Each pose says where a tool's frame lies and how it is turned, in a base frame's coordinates. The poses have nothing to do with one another.
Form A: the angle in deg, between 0 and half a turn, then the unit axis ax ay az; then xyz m.
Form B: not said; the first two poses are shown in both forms.
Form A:
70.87 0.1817 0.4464 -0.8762 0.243 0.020 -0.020
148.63 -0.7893 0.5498 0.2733 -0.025 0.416 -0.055
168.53 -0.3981 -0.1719 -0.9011 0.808 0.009 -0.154
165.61 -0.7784 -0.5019 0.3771 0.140 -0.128 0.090
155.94 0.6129 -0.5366 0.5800 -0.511 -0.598 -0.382
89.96 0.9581 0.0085 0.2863 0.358 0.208 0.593
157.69 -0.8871 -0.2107 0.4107 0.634 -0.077 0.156
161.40 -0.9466 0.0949 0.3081 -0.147 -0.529 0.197
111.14 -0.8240 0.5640 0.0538 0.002 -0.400 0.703
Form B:
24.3 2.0 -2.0 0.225 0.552 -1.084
-2.5 41.6 -5.5 -2.048 1.426 0.709
80.8 0.9 -15.4 -1.171 -0.506 -2.650
14.0 -12.8 9.0 -2.250 -1.451 1.090
-51.1 -59.8 -38.2 1.668 -1.460 1.579
35.8 20.8 59.3 1.504 0.013 0.450
63.4 -7.7 15.6 -2.441 -0.580 1.130
-14.7 -52.9 19.7 -2.667 0.267 0.868
0.2 -40.0 70.3 -1.598 1.094 0.104

